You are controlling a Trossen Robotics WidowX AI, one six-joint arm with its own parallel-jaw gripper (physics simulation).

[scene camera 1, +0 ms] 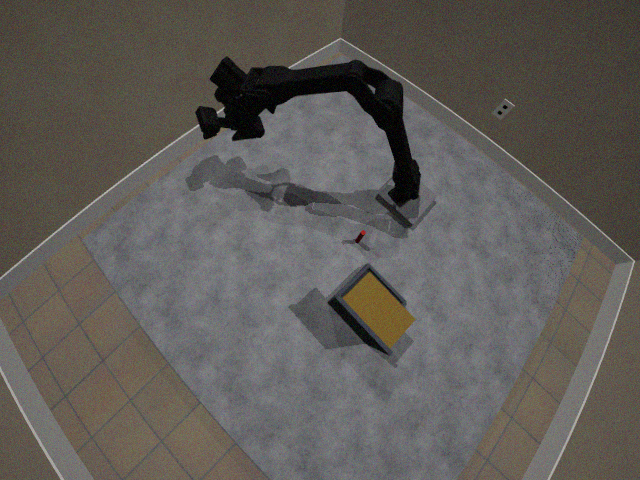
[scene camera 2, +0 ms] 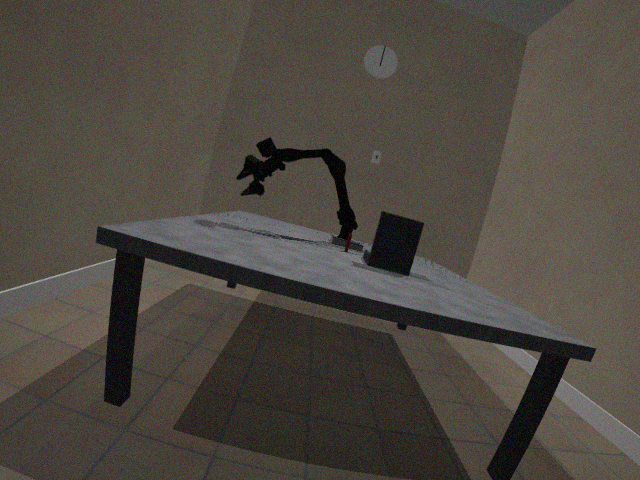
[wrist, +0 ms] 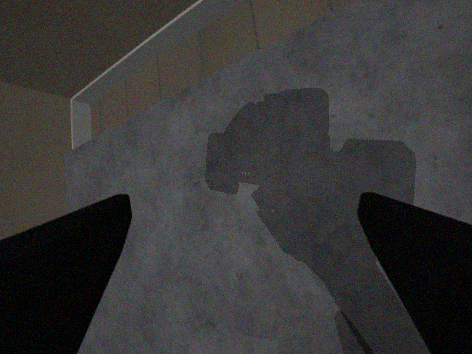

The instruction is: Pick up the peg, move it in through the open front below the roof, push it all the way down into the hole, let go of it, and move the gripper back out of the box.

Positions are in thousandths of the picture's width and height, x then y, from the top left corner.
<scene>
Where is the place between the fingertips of my gripper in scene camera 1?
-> At 343,289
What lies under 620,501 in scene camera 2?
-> A dark box.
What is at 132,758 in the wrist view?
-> My gripper.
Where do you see a dark box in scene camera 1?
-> At 576,701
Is my gripper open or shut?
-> Open.
</scene>
